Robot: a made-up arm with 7 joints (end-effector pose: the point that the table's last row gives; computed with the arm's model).
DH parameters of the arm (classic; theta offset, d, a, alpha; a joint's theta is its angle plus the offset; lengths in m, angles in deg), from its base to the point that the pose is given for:
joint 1: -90 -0.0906 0.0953 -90
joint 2: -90 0.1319 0.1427 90
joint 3: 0 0.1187 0.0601 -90
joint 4: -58.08 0 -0.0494 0
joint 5: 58.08 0.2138 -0.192 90
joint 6: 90 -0.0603 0.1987 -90
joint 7: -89.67 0 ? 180
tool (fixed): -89.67 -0.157 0 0
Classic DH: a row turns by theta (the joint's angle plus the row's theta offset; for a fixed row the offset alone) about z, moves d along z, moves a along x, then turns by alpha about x.
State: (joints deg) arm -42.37 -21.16 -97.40 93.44 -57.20 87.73 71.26
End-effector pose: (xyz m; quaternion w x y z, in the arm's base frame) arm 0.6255 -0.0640 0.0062 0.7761 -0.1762 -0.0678 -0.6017
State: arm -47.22 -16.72 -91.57 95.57 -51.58 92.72 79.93
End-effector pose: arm 0.6054 -0.0907 -0.0298 0.7377 -0.1606 0.0192 -0.6555
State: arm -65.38 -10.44 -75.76 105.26 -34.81 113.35 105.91
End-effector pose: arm 0.4871 -0.1052 -0.1233 0.6052 -0.2177 0.2548 -0.7221
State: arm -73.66 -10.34 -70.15 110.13 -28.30 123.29 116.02
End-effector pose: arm 0.4260 -0.1013 -0.1377 0.5589 -0.2708 0.3190 -0.7159
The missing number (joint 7, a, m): 0.0856
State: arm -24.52 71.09 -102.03 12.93 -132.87 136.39 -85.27
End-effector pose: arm -0.1129 -0.2022 -0.0713 0.3912 0.8153 -0.1868 -0.3838
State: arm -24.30 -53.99 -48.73 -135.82 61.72 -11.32 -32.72
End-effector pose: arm 0.4186 -0.0076 0.3090 0.3550 -0.9342 0.0027 0.0353
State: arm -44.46 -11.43 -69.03 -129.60 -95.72 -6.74 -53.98
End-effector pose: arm 0.2319 0.3117 0.4246 0.3385 0.3513 -0.6949 0.5284
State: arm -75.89 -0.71 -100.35 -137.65 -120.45 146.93 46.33
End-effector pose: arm 0.2294 0.0550 -0.0677 0.8430 -0.3549 0.3554 -0.1927
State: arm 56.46 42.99 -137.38 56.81 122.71 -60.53 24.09
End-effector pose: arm 0.1016 -0.3822 0.2719 0.4370 -0.7057 -0.2944 -0.4737
